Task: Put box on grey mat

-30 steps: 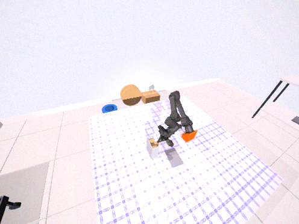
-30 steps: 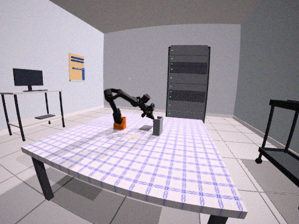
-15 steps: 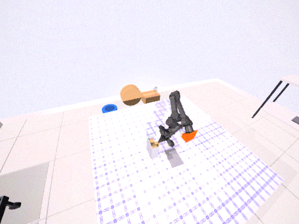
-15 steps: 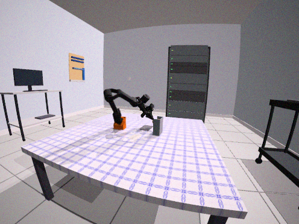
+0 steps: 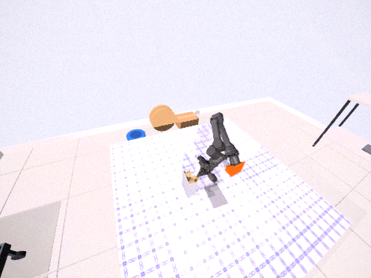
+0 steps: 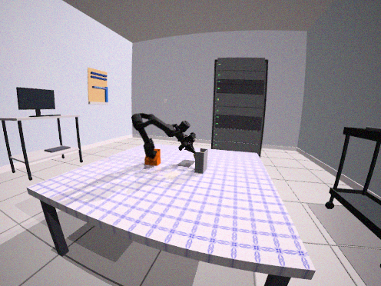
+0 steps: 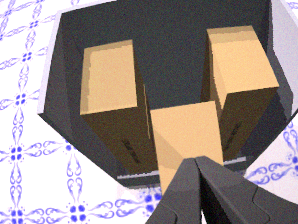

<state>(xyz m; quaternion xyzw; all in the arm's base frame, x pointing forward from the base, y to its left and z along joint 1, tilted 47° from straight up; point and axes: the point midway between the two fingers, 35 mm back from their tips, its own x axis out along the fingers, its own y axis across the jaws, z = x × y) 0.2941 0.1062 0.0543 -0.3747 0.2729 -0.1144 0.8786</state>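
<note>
The tan box marked ER lies 5 cm below my gripper tip, 3 cm ahead of it and 1 cm to the right of it. From my gripper tip the other things lie so: grey mat (12 cm below, 10 cm to the left, 10 cm behind).
</note>
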